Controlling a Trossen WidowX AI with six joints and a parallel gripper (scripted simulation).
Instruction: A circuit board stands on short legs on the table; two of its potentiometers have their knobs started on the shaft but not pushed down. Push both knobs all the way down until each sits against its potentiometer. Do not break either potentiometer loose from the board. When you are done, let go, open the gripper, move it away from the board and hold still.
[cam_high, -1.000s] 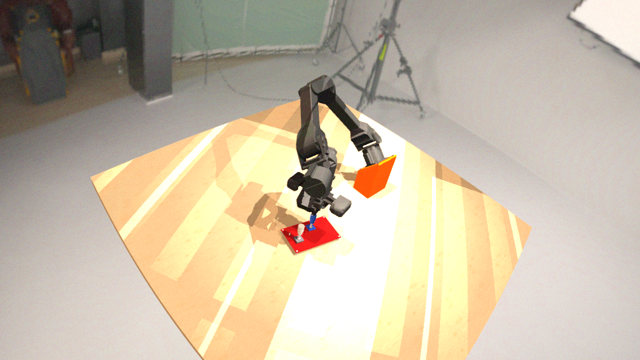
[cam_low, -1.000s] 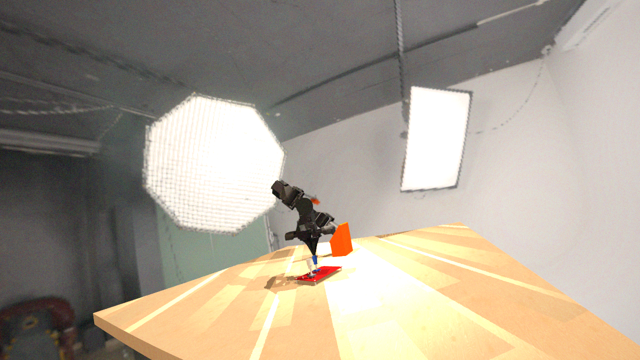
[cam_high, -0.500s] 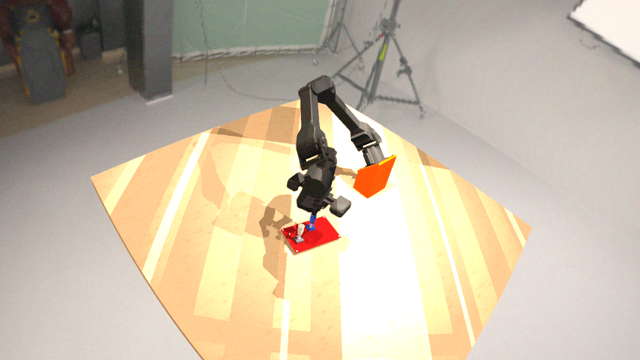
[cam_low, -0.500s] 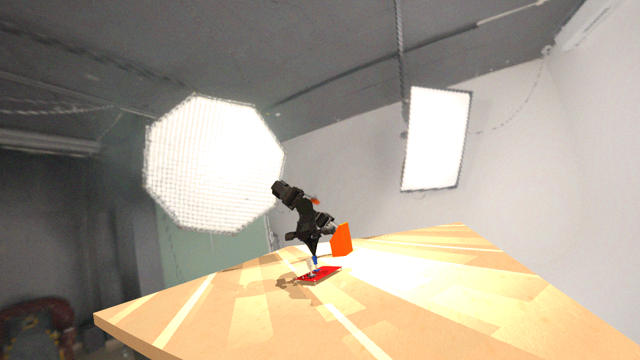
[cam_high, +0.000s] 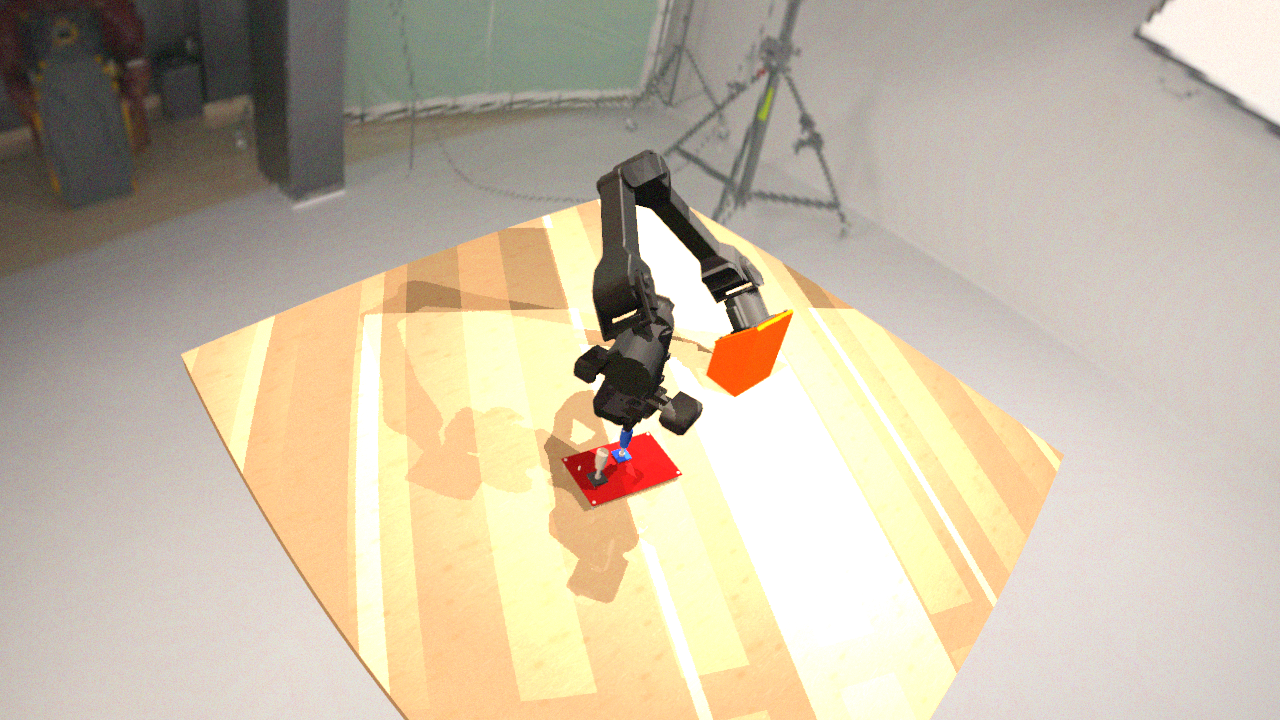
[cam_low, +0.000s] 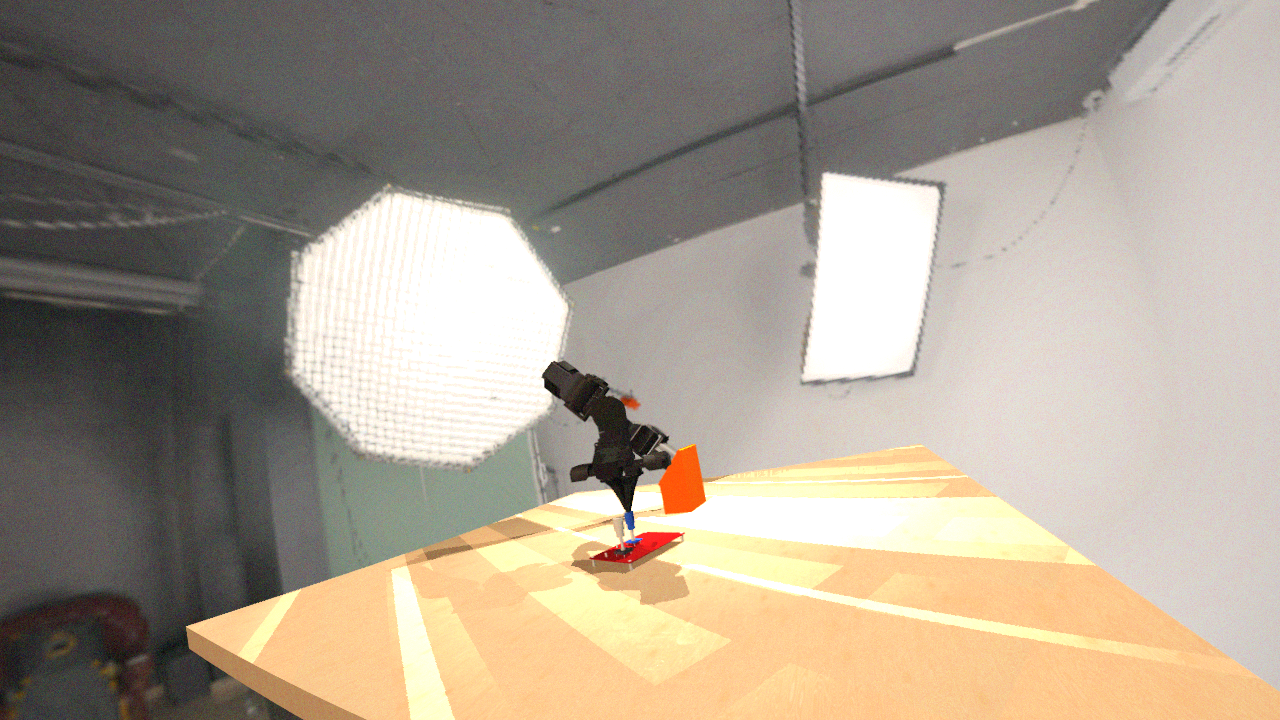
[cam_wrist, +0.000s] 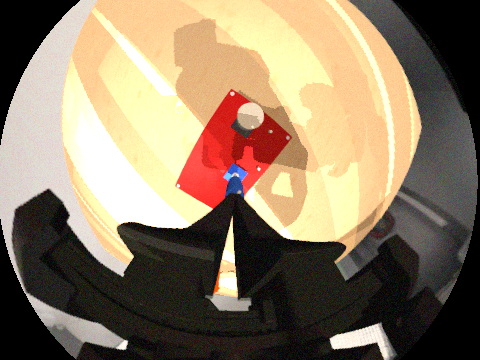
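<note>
Now: gripper tip 1 cm above the blue knob. The rest, counted from my gripper tip: blue potentiometer (3 cm below); then grey knob (6 cm ahead, 2 cm to the left, 1 cm below).
</note>
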